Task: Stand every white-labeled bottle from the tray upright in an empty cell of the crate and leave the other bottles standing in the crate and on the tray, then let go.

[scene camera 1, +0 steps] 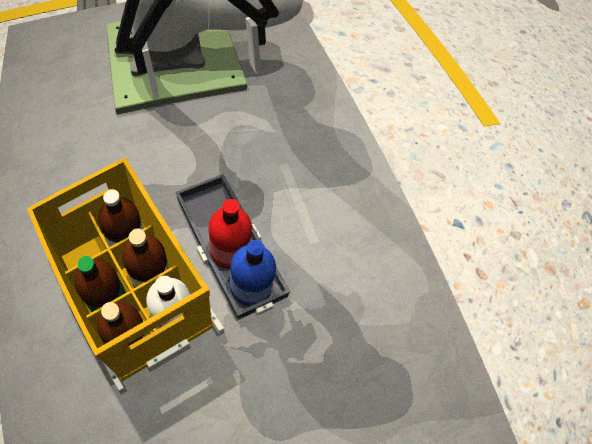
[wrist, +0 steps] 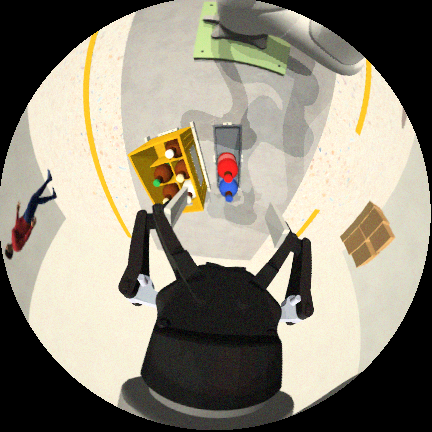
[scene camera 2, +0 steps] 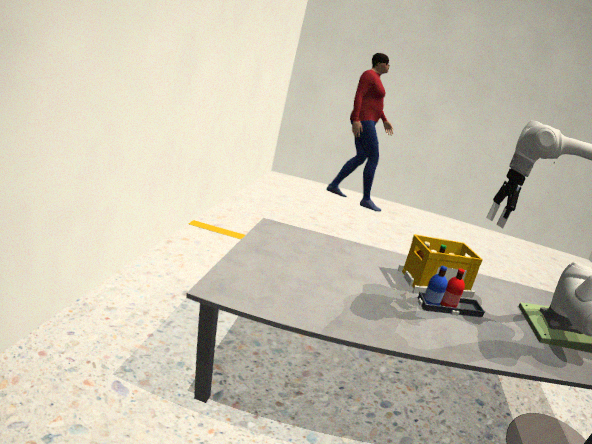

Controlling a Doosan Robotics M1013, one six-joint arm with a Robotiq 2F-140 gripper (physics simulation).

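Places are measured from the arm's base along level axes (x ahead, y left, z up), in millimetres.
Where they show: gripper, fingertip midpoint: (scene camera 1: pixel 205 79) (wrist: pixel 227 201) (scene camera 2: pixel 494 222); arm's base, link origin: (scene camera 1: pixel 166 47) (scene camera 2: pixel 560 321).
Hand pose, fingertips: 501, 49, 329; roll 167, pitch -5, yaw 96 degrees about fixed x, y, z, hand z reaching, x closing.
Each offset is from my fingertips to the top centre of the thing, as dx, dy, dz. "spot": to the spot under its first point. Level surfaces: height alone.
My gripper (scene camera 1: pixel 202 60) (scene camera 2: pixel 496 221) (wrist: pixel 227 201) is open and empty, high above the table. A white-labeled bottle @[+188, -91, -200] (scene camera 1: pixel 165 299) (wrist: pixel 189 191) stands in the front right cell of the yellow crate @[+111, -103, -188] (scene camera 1: pixel 159 337) (scene camera 2: pixel 425 269) (wrist: pixel 196 199) in scene camera 1. Several brown bottles stand in other cells, one with a green cap @[+138, -209, -200] (scene camera 1: pixel 86 264) (scene camera 2: pixel 443 248) (wrist: pixel 157 183). The far left cell there is empty. A red bottle @[+73, +27, -203] (scene camera 1: pixel 230 235) (scene camera 2: pixel 454 291) (wrist: pixel 227 165) and a blue bottle @[+151, +51, -203] (scene camera 1: pixel 252 272) (scene camera 2: pixel 436 288) (wrist: pixel 228 188) stand on the dark tray @[spot: -24, -11, -358] (scene camera 1: pixel 202 209) (scene camera 2: pixel 470 306) (wrist: pixel 227 137).
The crate and tray stand side by side on the grey table @[dz -363] (scene camera 1: pixel 350 280) (scene camera 2: pixel 300 270) (wrist: pixel 160 95), with pale brackets at their edges. The arm's green base plate (scene camera 1: pixel 180 90) (scene camera 2: pixel 535 320) (wrist: pixel 240 59) lies beyond them. A person (scene camera 2: pixel 369 100) (wrist: pixel 25 225) is on the floor away from the table.
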